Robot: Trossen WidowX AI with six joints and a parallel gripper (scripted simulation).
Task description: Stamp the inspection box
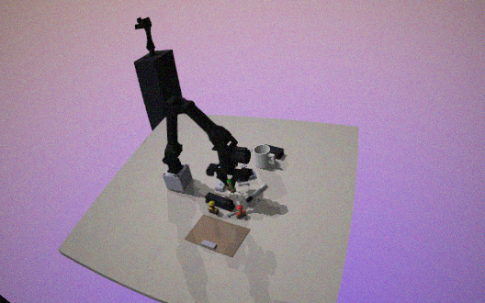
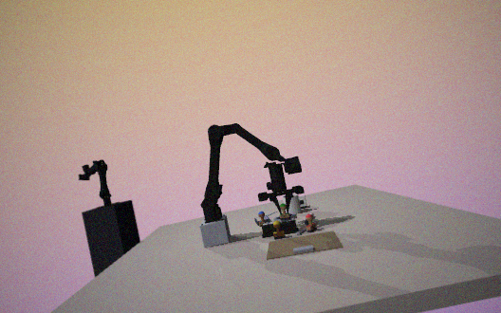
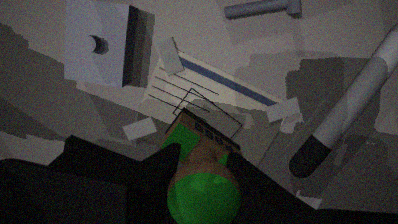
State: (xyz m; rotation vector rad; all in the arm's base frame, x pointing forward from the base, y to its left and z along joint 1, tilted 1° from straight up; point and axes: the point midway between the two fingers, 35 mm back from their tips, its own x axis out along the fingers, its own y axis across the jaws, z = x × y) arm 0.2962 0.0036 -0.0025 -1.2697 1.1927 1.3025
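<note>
My gripper tip is now 90 mm short of the marker, 20 mm to the right of it and 50 mm above it. Round my gripper tip: black block: 30 mm behind, 70 mm to the right, 40 mm below; then lined paper slip: 60 mm below; then green-knobbed stamp: right at my gripper tip.
</note>
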